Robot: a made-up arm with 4 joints.
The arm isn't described. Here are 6 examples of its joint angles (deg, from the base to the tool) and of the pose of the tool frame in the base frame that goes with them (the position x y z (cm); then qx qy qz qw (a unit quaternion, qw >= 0)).
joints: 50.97 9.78 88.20 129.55
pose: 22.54 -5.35 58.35 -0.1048 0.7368 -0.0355 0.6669
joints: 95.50 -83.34 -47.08 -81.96
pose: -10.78 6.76 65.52 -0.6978 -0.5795 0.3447 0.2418
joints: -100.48 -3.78 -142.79 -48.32
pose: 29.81 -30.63 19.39 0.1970 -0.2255 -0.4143 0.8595
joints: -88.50 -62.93 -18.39 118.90
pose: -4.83 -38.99 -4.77 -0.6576 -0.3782 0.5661 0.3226
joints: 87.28 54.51 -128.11 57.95
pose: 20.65 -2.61 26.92 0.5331 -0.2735 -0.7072 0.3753
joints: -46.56 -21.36 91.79 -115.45
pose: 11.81 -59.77 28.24 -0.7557 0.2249 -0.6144 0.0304
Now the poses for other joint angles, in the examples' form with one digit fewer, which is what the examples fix.
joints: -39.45 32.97 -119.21 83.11
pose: 25.0 -29.5 48.4 -0.656 -0.300 0.643 0.256
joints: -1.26 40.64 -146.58 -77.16
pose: 26.5 -2.4 58.1 -0.168 -0.685 -0.027 0.709
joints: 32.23 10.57 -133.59 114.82
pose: 22.2 -19.8 63.3 0.609 -0.524 -0.583 0.123
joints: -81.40 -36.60 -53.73 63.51
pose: 9.1 -36.6 3.8 -0.415 -0.570 0.417 0.573
